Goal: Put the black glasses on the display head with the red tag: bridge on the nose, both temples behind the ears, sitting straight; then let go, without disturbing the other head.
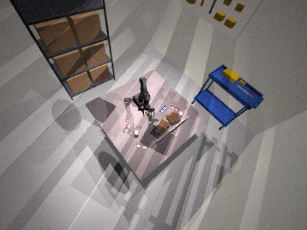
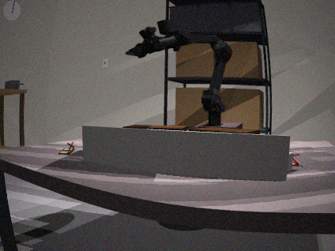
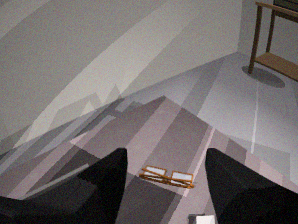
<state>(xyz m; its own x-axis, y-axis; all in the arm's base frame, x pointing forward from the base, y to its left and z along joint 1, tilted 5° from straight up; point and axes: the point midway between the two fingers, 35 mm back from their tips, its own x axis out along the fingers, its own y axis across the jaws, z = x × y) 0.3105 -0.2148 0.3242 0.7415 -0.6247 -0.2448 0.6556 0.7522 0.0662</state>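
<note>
My gripper tip is 8 cm past the peg and 35 cm above it. From my gripper tip the other things lie so: white wall 26 cm ahead, 30 cm to the left, 32 cm below.
</note>
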